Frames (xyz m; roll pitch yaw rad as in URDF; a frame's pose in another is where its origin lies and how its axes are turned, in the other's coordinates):
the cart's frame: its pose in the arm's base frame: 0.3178 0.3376 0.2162 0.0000 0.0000 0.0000
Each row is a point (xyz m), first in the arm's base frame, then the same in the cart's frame.
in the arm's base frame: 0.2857 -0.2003 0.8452
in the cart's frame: -0.0321 -0.5379 0.6290
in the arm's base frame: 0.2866 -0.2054 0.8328
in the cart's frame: -0.0312 -0.5430 0.6166
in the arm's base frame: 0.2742 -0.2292 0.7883
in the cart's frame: -0.0436 -0.5668 0.5721
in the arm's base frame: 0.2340 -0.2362 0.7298
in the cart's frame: -0.0838 -0.5738 0.5136
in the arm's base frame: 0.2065 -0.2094 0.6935
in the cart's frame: -0.1113 -0.5470 0.4773
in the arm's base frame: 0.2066 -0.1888 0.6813
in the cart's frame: -0.1112 -0.5264 0.4651
